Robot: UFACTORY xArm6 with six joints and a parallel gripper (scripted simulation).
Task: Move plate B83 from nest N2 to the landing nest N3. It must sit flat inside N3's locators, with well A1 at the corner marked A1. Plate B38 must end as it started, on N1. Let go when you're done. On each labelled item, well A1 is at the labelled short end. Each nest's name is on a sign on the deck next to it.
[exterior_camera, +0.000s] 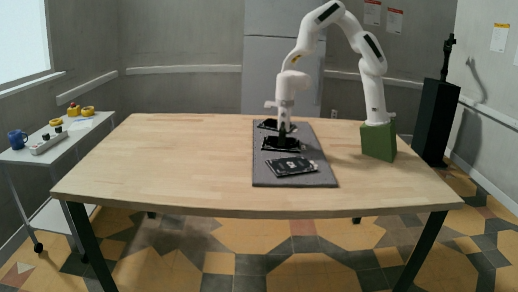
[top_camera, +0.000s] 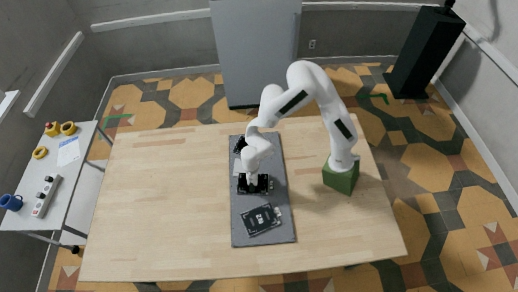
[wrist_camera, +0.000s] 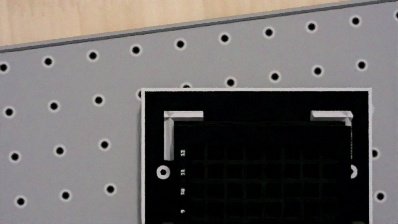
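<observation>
Right now the black station is 30 mm below my hand.
</observation>
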